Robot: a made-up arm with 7 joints.
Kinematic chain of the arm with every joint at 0, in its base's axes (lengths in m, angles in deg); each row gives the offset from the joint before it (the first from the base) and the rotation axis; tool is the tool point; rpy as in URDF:
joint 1: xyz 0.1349 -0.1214 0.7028 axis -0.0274 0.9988 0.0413
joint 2: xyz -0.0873 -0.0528 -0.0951 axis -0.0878 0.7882 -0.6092
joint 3: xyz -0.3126 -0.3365 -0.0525 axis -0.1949 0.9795 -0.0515
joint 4: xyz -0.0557 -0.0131 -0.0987 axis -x
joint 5: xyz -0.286 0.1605 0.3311 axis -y
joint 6: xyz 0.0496 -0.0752 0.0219 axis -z
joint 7: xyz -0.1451 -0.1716 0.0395 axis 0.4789 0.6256 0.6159
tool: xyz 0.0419 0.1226 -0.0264 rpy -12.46 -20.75 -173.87
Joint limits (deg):
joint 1: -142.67..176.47
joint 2: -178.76..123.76
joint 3: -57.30..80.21
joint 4: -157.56..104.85
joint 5: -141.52..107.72
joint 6: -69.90..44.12
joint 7: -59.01..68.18
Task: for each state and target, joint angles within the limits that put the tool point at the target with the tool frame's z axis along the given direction. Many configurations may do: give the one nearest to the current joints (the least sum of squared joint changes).
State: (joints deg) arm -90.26 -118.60 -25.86 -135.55 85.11 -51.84 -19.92
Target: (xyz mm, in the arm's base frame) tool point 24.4 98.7 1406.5 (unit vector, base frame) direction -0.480 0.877 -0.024
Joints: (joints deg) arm -92.46 -138.90 -42.81 -157.56 43.61 -3.49 19.88
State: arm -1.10 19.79 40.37 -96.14 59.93 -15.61 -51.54
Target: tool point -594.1 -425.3 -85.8 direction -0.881 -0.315 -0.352
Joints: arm -49.51 31.09 22.48 -138.69 35.45 4.75 -59.01
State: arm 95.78 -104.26 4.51 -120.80 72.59 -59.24 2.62
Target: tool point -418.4 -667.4 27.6 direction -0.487 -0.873 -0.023
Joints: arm 106.83 -111.59 12.05 -122.78 106.29 -69.90 4.21
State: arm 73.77 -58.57 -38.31 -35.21 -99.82 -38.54 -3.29
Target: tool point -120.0 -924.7 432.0 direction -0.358 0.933 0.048
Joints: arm 77.51 -85.02 -5.75 -34.02 -120.39 -40.69 33.06
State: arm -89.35 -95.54 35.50 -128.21 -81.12 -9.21 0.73
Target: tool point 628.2 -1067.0 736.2 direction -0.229 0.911 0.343
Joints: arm -85.79 -72.23 42.40 -119.80 -91.17 -20.08 11.48
